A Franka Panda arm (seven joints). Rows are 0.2 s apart.
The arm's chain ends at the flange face. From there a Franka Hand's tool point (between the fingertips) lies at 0.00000 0.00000 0.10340 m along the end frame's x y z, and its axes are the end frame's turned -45 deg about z.
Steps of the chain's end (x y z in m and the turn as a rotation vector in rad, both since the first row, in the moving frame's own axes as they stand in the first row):
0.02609, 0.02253, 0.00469, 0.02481, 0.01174, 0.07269
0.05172, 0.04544, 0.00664, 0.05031, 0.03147, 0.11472
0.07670, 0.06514, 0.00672, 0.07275, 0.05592, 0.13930
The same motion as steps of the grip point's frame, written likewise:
0.00522, 0.03352, 0.00465, 0.00924, 0.02584, 0.07269
0.01048, 0.06767, 0.00646, 0.01332, 0.05783, 0.11472
0.01762, 0.09972, 0.00629, 0.01190, 0.09098, 0.13930

